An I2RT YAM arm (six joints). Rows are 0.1 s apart.
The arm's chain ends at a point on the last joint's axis. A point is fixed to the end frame.
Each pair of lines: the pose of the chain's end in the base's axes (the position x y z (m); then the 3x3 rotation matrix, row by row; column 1 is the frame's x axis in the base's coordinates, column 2 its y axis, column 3 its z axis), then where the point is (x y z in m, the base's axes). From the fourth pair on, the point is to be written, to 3 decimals.
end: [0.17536 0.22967 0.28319], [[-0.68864 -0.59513 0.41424], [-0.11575 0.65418 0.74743], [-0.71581 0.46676 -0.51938]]
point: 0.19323 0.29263 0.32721
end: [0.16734 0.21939 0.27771], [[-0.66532 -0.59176 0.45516], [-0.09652 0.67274 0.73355], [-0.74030 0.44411 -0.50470]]
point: 0.18548 0.28188 0.32228
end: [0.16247 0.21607 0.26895], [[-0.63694 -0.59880 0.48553], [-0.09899 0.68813 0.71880], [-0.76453 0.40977 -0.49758]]
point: 0.17976 0.27901 0.31323
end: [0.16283 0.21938 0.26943], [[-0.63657 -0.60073 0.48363], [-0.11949 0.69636 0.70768], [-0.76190 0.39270 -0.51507]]
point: 0.180 0.283 0.312
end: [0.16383 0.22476 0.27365], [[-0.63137 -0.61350 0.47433], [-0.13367 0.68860 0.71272], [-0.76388 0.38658 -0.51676]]
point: 0.180 0.289 0.316
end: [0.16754 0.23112 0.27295], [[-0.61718 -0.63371 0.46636], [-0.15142 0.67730 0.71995], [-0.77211 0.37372 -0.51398]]
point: 0.181 0.296 0.315
